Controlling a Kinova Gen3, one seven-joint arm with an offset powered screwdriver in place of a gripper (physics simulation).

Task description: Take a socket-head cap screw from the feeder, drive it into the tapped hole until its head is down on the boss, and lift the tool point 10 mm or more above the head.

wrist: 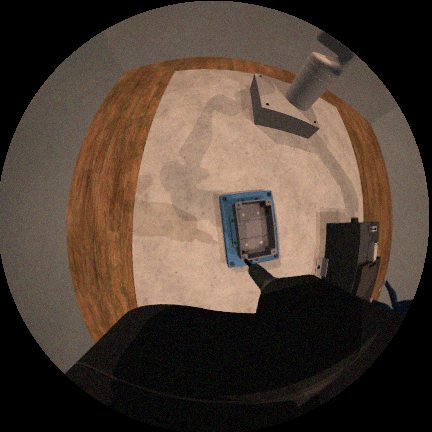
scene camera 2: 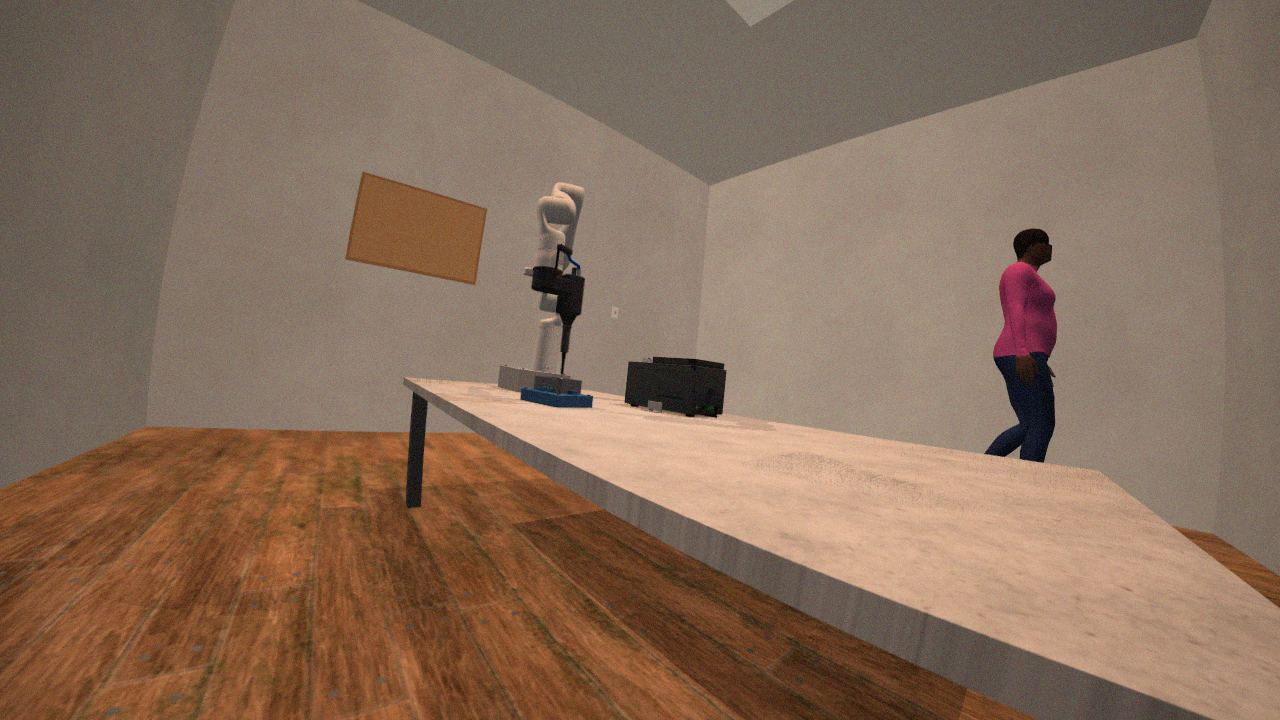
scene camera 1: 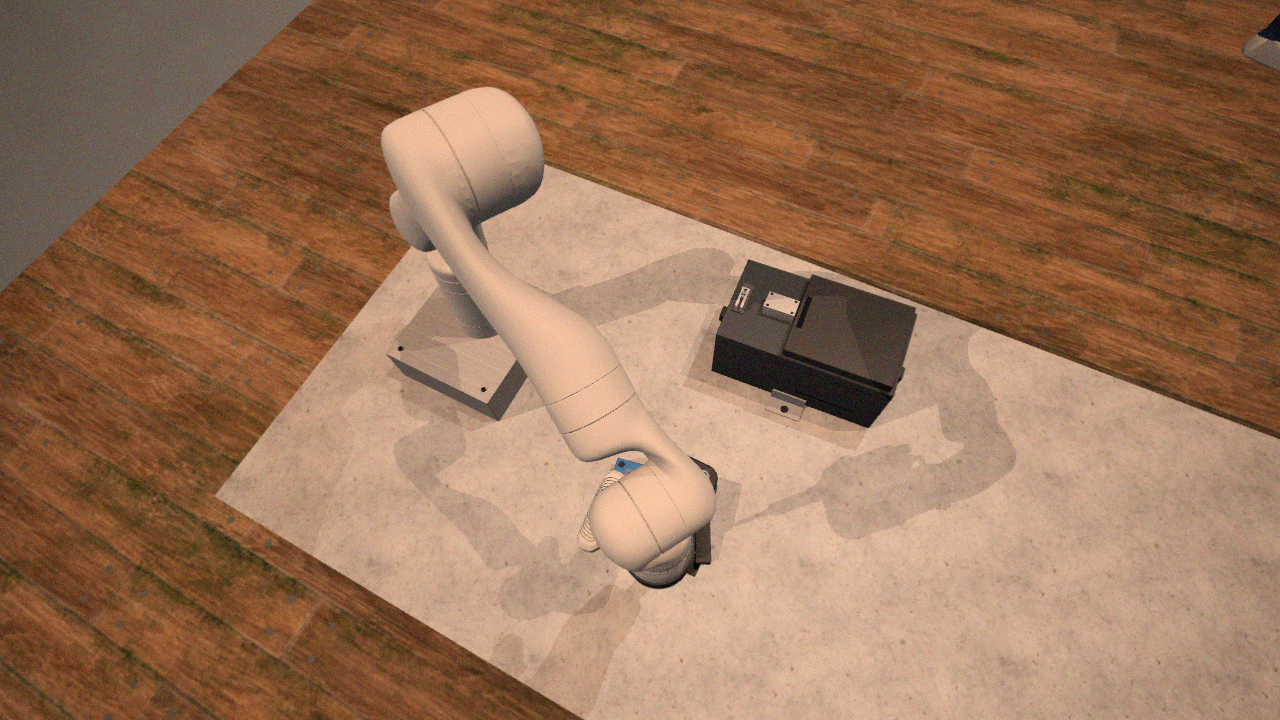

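Note:
My screwdriver tool [scene camera 2: 562, 370] [wrist: 246, 260] points down, with its thin tip at the lower left corner of the open grey box [wrist: 238, 227] in the wrist view. The tip covers the boss at that corner, and contact cannot be told. No screw can be made out at the tip. The box sits on a blue fixture plate [scene camera 1: 633, 465] [scene camera 2: 554, 399] [wrist: 228, 240]. In scene camera 1 the arm hides the tool tip and most of the fixture. The black screw feeder [scene camera 1: 769, 365] [scene camera 2: 671, 385] [wrist: 342, 255] stands apart from the fixture.
The arm's grey base block [scene camera 1: 456, 371] [wrist: 285, 119] stands behind the fixture on the pale table [scene camera 1: 1029, 582] [scene camera 2: 805, 510] [wrist: 175, 270]. A small metal bracket [scene camera 1: 785, 405] sits at the feeder's side. A person in a pink top [scene camera 2: 1027, 313] is beyond the table.

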